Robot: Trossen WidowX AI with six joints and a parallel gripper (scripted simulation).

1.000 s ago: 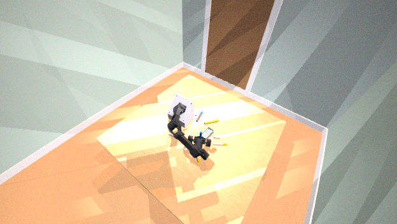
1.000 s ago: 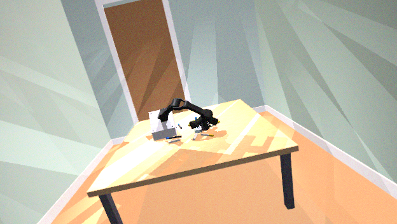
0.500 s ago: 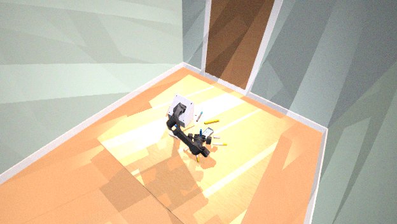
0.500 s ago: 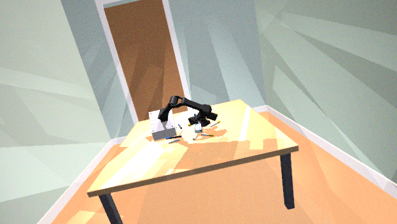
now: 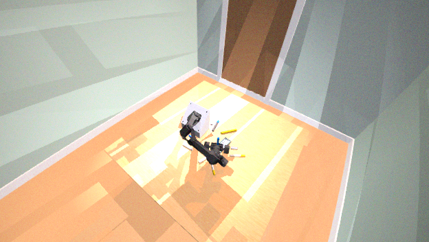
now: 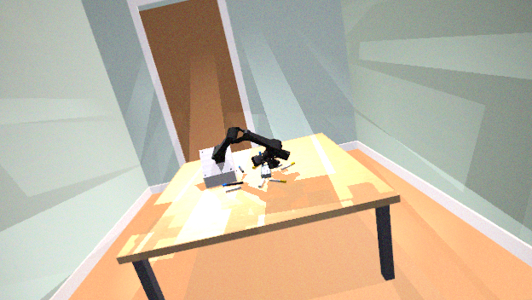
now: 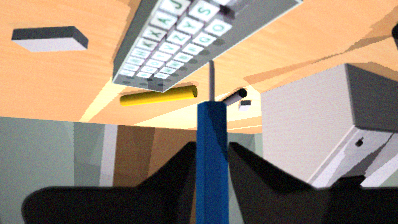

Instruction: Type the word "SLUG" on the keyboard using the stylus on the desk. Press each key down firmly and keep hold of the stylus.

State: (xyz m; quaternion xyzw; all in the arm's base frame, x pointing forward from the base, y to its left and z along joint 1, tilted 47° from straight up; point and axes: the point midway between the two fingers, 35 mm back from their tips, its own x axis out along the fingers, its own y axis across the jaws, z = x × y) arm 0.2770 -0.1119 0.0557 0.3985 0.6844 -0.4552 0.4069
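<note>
Now: gripper tip 120 mm to the right of the L key, 90 mm above it and 40 mm short of it. From my gripper tip the other things lie so: blue stylus: 10 mm below; yellow pen: 230 mm to the left, 90 mm below, 20 mm behind; flat grey block: 110 mm ahead, 100 mm to the left, 100 mm below.
</note>
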